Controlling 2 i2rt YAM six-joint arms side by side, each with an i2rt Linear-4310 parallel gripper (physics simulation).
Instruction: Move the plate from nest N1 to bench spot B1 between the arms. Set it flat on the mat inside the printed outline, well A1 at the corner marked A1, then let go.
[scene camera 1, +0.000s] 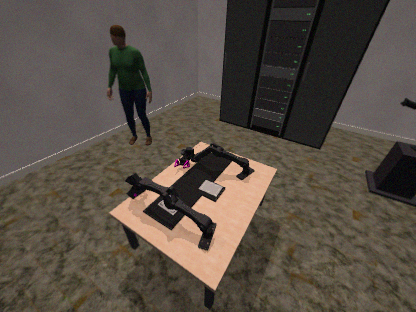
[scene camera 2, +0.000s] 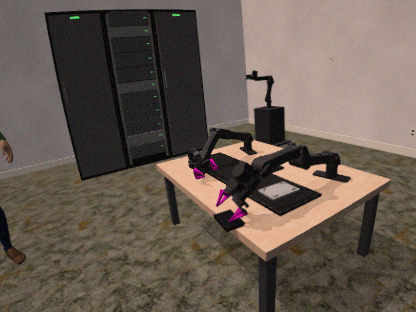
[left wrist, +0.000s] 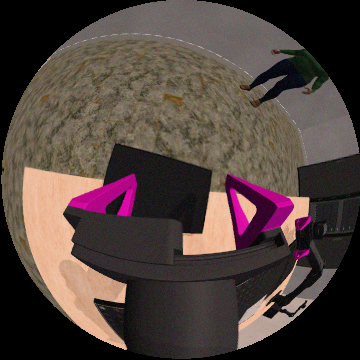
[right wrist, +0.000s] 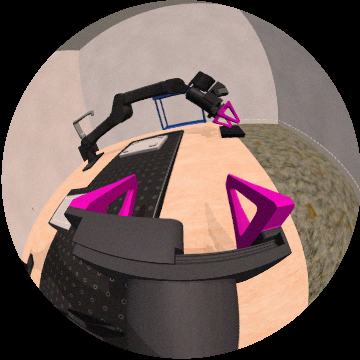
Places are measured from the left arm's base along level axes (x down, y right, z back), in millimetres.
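Pixels of known places: left gripper, fingertip midpoint: (scene camera 2: 223, 214) (left wrist: 180, 178) (right wrist: 234, 124); right gripper, fingertip midpoint: (scene camera 1: 178, 167) (scene camera 2: 211, 171) (left wrist: 297, 244) (right wrist: 181, 178); left arm's base, origin of the base link: (scene camera 1: 207, 235) (scene camera 2: 331, 176) (right wrist: 93, 161); right arm's base, origin of the base link: (scene camera 1: 245, 173) (scene camera 2: 248, 151) (left wrist: 273, 297).
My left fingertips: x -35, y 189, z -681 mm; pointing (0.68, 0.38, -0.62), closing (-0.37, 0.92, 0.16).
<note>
For each thing: its middle in the pictures, then the offset to it from my left fingertips. "spot": a spot on its surface instead. Level surfaces: height alone.
- light rectangular piece, surface spot: (right wrist: 145, 145) spot: dx +10, dy -21, dz +329 mm
- long black perforated board, its level: dx +22 mm
- flat black slab, body centre: (left wrist: 157, 192) (right wrist: 230, 130) (scene camera 2: 228, 220) dx +28, dy -19, dz +10 mm
- wooden table, its level: dx +35 mm
A light rectangular piece (scene camera 1: 167, 206) (scene camera 2: 279, 189) (right wrist: 145, 145) lies flat on the long black perforated board (scene camera 1: 192, 181) (right wrist: 155, 180). A low dark block with a pale grey top (scene camera 1: 211, 187) (right wrist: 61, 215) sits beside the board, between the arms. I cannot tell which piece is the plate; no A1 mark or printed outline is readable. My left gripper (scene camera 2: 225, 212) (left wrist: 180, 178) (right wrist: 234, 124) is open and empty above a flat black slab (scene camera 2: 226, 222) (left wrist: 162, 185) (right wrist: 234, 132) at the table edge. My right gripper (scene camera 1: 182, 165) (scene camera 2: 206, 169) (right wrist: 181, 178) is open and empty, beside the board.
The wooden table (scene camera 1: 240, 200) (scene camera 2: 350, 192) carries both arm bases. The black slab overhangs its edge. The left arm crosses above the board near the light piece. A person (scene camera 1: 131, 75) (left wrist: 290, 75) stands away from the table, and dark server racks (scene camera 1: 240, 65) (scene camera 2: 85, 90) stand behind it.
</note>
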